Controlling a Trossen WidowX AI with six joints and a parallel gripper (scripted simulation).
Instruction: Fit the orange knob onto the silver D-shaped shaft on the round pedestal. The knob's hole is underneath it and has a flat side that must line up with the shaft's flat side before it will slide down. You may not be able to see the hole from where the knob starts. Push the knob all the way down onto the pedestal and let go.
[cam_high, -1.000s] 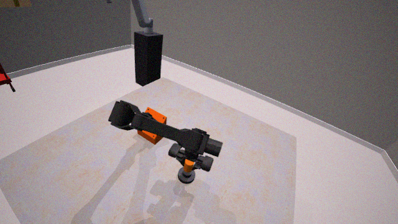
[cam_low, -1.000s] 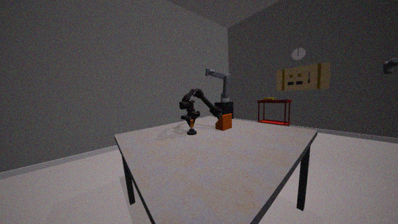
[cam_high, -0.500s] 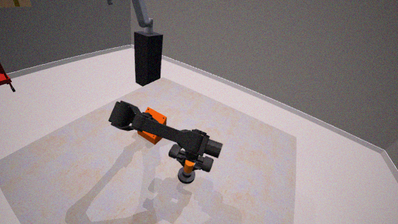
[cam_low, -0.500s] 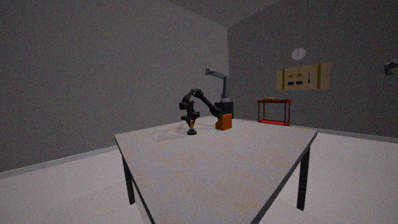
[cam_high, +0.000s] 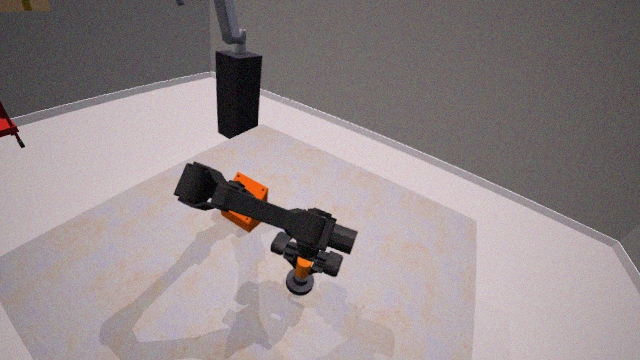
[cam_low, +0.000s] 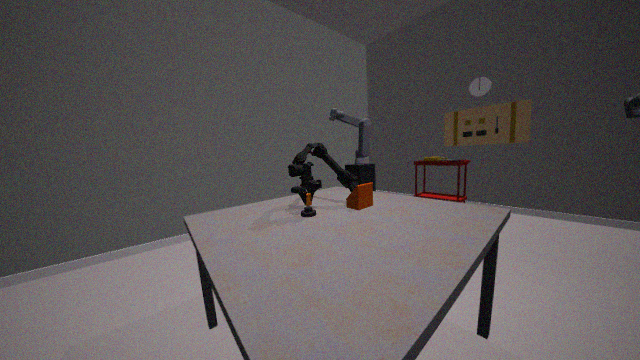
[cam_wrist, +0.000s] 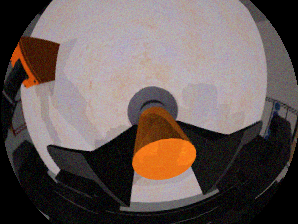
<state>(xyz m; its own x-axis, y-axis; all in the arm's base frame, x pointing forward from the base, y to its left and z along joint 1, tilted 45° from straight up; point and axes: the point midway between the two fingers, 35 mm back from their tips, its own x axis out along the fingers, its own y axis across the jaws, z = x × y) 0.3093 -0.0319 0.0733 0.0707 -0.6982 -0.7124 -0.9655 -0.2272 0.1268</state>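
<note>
Now: the round dark pedestal 40 mm below my gripper tip. Also, from my gripper tip: orange knob: 30 mm above.
</note>
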